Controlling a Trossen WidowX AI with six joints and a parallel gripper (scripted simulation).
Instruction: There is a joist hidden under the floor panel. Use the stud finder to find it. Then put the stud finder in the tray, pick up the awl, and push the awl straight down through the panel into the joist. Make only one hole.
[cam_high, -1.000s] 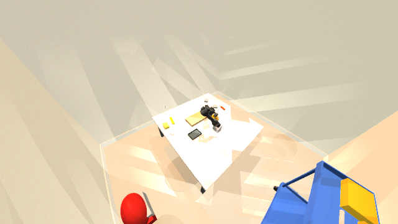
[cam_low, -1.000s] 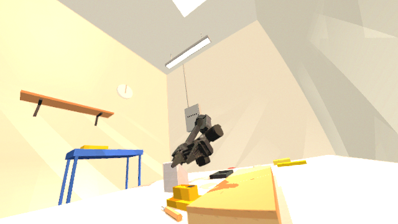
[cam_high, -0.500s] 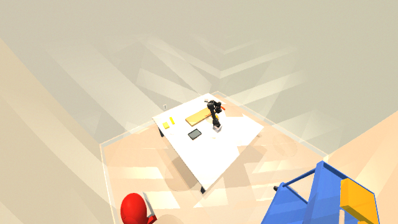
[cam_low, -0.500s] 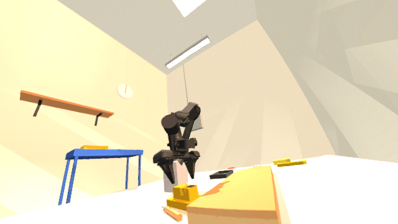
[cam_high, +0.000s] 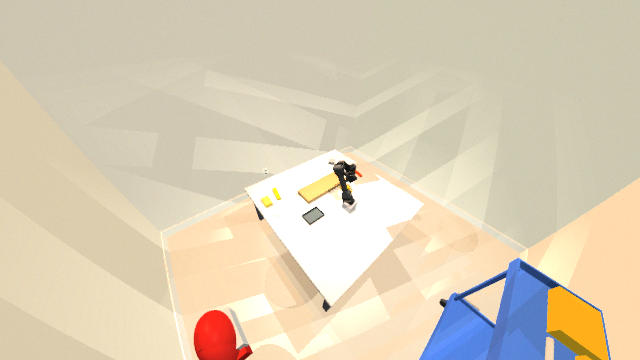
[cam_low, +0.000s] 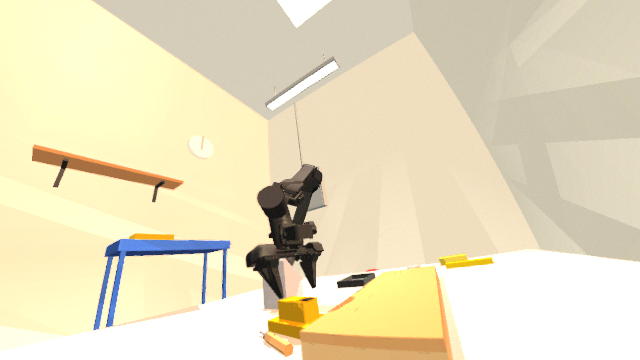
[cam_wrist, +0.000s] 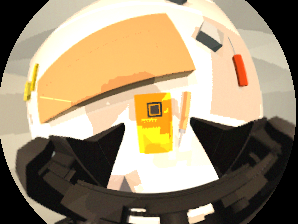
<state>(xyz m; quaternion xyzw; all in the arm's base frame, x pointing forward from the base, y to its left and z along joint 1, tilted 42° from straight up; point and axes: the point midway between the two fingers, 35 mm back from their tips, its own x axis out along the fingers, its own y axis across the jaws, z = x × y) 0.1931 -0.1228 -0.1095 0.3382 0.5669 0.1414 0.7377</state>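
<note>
Now: the orange stud finder 30 mm below my gripper tip. The rest, counted from my gripper tip: awl (60 mm to the right, 60 mm below, 30 mm behind); then dark tray (480 mm to the left, 60 mm below, 60 mm behind).
</note>
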